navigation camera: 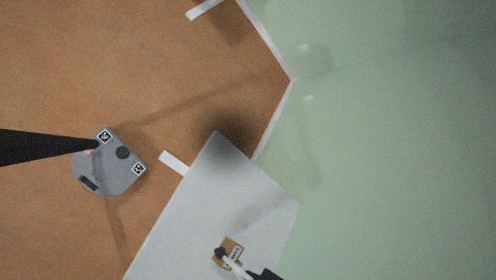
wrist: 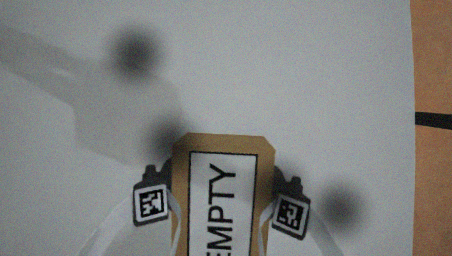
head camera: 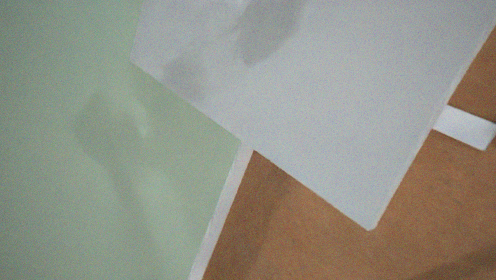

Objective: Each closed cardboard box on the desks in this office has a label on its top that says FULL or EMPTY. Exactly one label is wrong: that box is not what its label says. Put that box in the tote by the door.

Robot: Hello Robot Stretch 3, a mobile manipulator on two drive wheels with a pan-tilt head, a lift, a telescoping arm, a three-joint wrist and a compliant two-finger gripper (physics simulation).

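Frame: origin at the robot's base, x ahead, y left, z up, level; centimetres.
Seen in the pictures: gripper, fingertip midpoint: (navigation camera: 223,253); robot's base, origin of the base link: (navigation camera: 122,151).
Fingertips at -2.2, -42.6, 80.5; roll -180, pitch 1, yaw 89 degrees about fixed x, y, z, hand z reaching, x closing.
Note:
Offsets run from my fingertips to a thing's top centre, as dx, dy, dz. "spot": to the spot under its first point. Level surfaces: height alone.
A brown cardboard box {+1.2, +0.1, +4.4} (navigation camera: 229,243) (wrist: 225,143) with a white label reading EMPTY on its top is between my fingers. My gripper (navigation camera: 230,255) (wrist: 223,177) is shut on it, one fingertip pressed to each long side in the wrist view. The box is held above a pale grey desk {dz -8.5} (head camera: 350,150) (navigation camera: 190,220) (wrist: 300,75); a shadow of the arm and hand falls on the desk top away from the box. The lower end of the box is cut off in the wrist view. The tote and the door do not show in these views.
A green wall (head camera: 50,210) (navigation camera: 400,150) with a white skirting (head camera: 222,210) (navigation camera: 274,117) runs beside the desk. A white desk foot {spot: +20.5, +16.5, -78.0} (head camera: 464,127) (navigation camera: 172,162) sticks out over the brown floor near my base (navigation camera: 107,175). Another white bar (navigation camera: 204,8) lies at the top.

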